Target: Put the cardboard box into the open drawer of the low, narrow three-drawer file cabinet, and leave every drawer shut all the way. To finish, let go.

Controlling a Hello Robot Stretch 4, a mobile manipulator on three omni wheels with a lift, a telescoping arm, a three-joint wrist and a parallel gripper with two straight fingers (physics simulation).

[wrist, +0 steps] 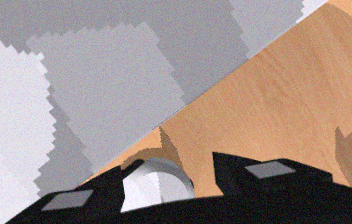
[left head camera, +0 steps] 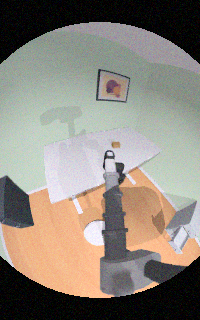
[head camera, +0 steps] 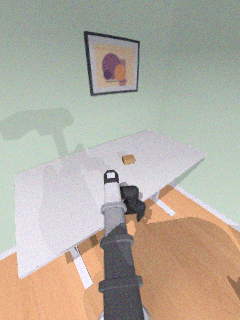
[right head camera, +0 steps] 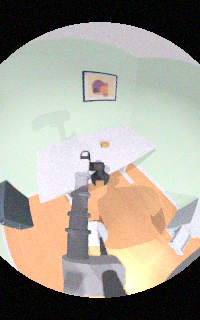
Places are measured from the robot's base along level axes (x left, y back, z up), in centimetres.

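Pixels of known places: gripper, fingertip midpoint: (wrist: 168, 174) (head camera: 130, 221) (right head camera: 99, 184); robot's base, origin of the base link: (left head camera: 97, 231) (right head camera: 93, 232).
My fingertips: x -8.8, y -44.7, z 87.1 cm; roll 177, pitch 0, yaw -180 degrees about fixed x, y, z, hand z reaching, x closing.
For each thing: its top centre in the pictures, then the offset to it from my fingertips. "pt": a spot on its surface instead. Level surfaces: height alone.
- small brown cardboard box, middle of its top: (head camera: 128, 157) (right head camera: 104, 142) (left head camera: 115, 142) dy -48.3, dx -6.6, dz +10.1 cm
- white table, its level: dz +5.1 cm
- dark cabinet, surface spot: (left head camera: 14, 202) pt dy +30.9, dx +138.0, dz -41.6 cm
The small brown cardboard box (head camera: 128, 159) (left head camera: 116, 144) (right head camera: 104, 144) lies on the white table towards its far side; it does not show in the wrist view. My gripper (head camera: 136, 209) (left head camera: 120, 175) (right head camera: 100, 176) (wrist: 168, 174) is open and empty, pointing down near the table's front edge, short of the box and to its near side. The low light-grey file cabinet (left head camera: 183, 212) (right head camera: 183, 215) stands on the floor at the right in both side head views. Its open drawer (left head camera: 179, 239) (right head camera: 178, 241) sticks out towards the room; its inside is too small to read.
The white table (head camera: 37, 200) (left head camera: 57, 175) (right head camera: 50, 172) (wrist: 115, 70) stands along the wall, its front edge running diagonally under the gripper in the wrist view. A dark cabinet (left head camera: 14, 202) (right head camera: 15, 206) stands at the left. A framed picture (head camera: 115, 65) hangs above the table.
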